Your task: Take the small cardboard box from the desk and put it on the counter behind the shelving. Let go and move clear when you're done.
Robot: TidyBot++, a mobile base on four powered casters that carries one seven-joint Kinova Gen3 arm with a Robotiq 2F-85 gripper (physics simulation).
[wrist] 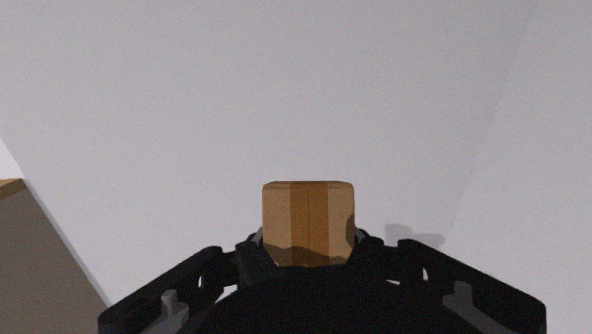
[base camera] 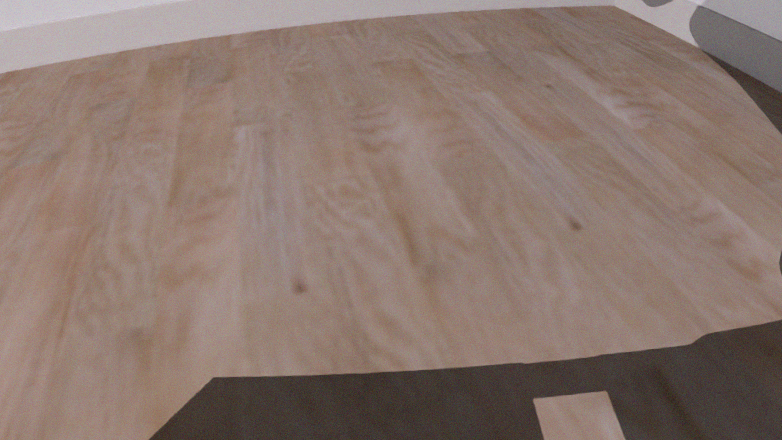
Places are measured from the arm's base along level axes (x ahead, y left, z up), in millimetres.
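Pixels of known places: gripper, fingertip midpoint: (wrist: 306,236).
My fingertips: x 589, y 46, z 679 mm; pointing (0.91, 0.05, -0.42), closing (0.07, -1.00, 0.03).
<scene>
Behind a point stands the place of what it marks.
The small cardboard box (wrist: 308,215) {y 44, x 569, z 716 mm}, light brown with a darker tape stripe, is in the middle of the wrist view. My gripper (wrist: 306,236) {y 46, x 589, z 679 mm} is shut on it, with a finger against each side. The box is held up in front of a pale wall. At the left edge of the wrist view, a piece of the counter (wrist: 45,255) {y 1030, x 902, z 223 mm} shows, with a wood-coloured top edge and a shaded side below. It is apart from the box. The shelving and the desk cannot be made out in either view.
The base camera shows wooden floor (base camera: 382,191) {y -19, x 536, z -396 mm} running to a white baseboard (base camera: 136,32) {y 509, x 1097, z -360 mm} at the back. A wall in grey shadow (base camera: 738,43) {y -847, x 974, z -347 mm} is at the upper right. A dark shadow lies across the floor at the bottom. A pale wall (wrist: 250,90) {y 256, x 1169, z 768 mm} fills much of the wrist view.
</scene>
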